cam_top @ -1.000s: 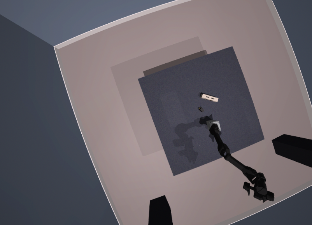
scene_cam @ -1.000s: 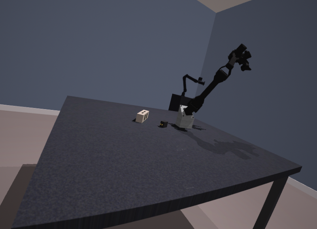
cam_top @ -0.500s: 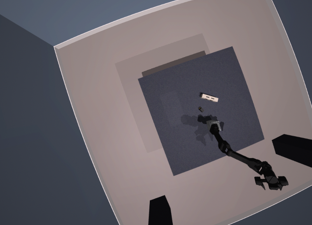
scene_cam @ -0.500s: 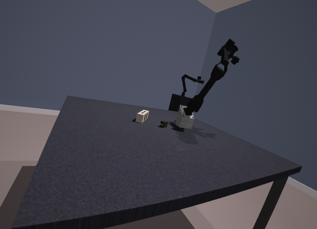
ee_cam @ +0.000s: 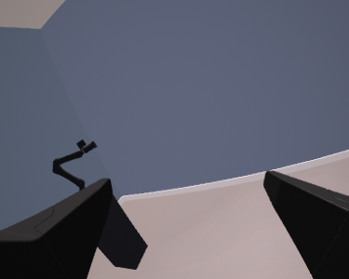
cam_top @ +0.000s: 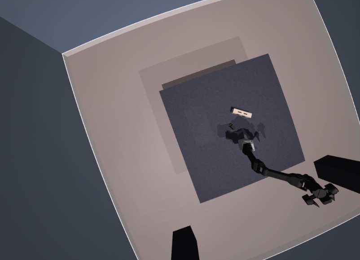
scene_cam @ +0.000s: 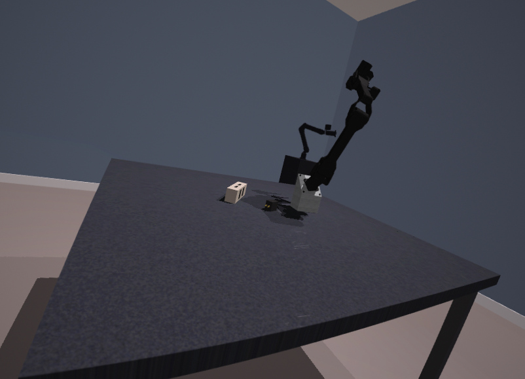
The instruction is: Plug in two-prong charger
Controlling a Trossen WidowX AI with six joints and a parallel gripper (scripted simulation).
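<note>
The black two-prong charger is 65 cm below my gripper tip, 58 cm ahead of it and 17 cm to the left of it.
</note>
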